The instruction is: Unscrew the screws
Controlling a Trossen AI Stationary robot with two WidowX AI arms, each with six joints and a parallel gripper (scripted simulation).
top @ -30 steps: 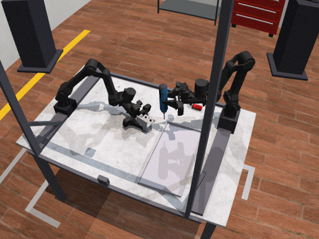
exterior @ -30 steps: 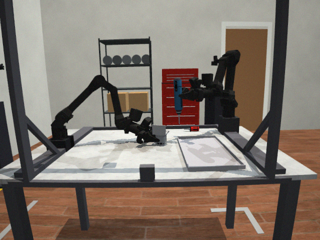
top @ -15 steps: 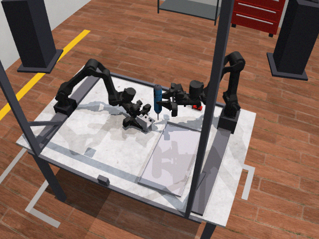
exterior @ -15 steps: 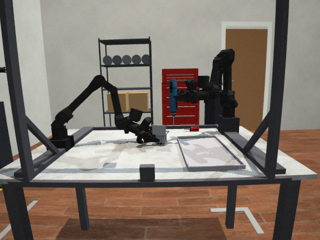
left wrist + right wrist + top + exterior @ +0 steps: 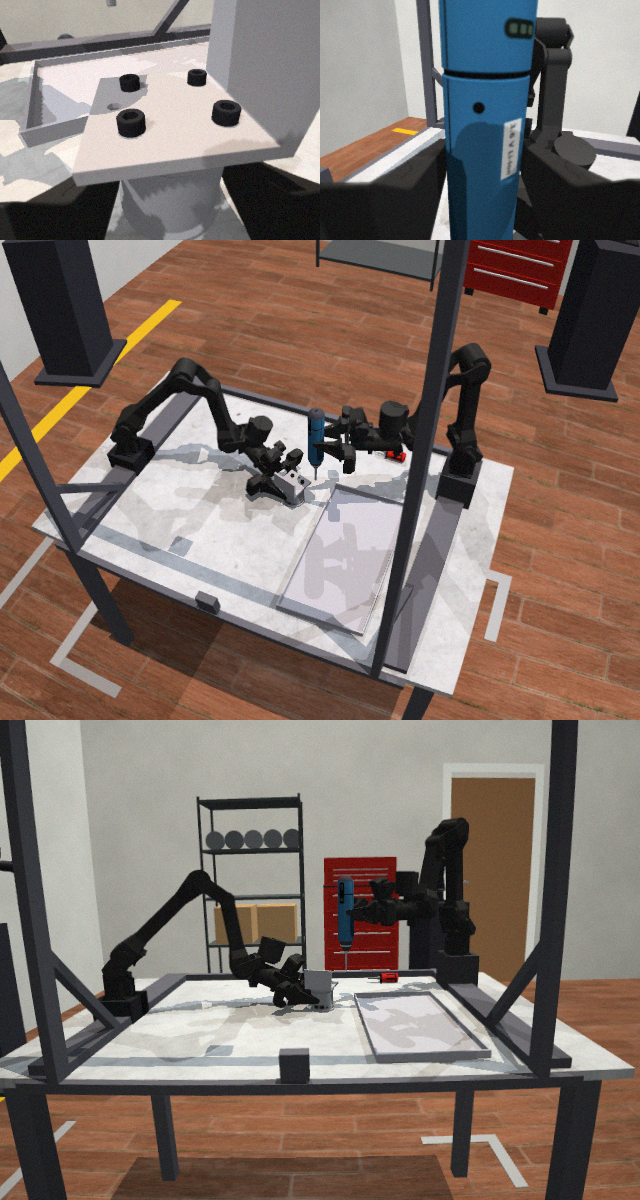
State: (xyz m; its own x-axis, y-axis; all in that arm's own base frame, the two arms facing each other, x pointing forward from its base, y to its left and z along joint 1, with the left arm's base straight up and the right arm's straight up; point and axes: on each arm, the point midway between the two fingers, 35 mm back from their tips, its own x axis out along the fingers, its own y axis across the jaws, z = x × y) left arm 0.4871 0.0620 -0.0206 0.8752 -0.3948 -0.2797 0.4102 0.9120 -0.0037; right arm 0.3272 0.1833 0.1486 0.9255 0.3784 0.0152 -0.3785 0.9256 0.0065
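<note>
The joint module is 10 mm behind my left hand, 20 mm to the right of it and 10 mm below it. From my left hand the other things lie so: screwdriver bit (30 mm behind, 80 mm to the right, 80 mm above); grey bracket (20 mm behind, 20 mm to the right, 40 mm above); shallow tray (190 mm behind, 190 mm to the right, 30 mm below).
</note>
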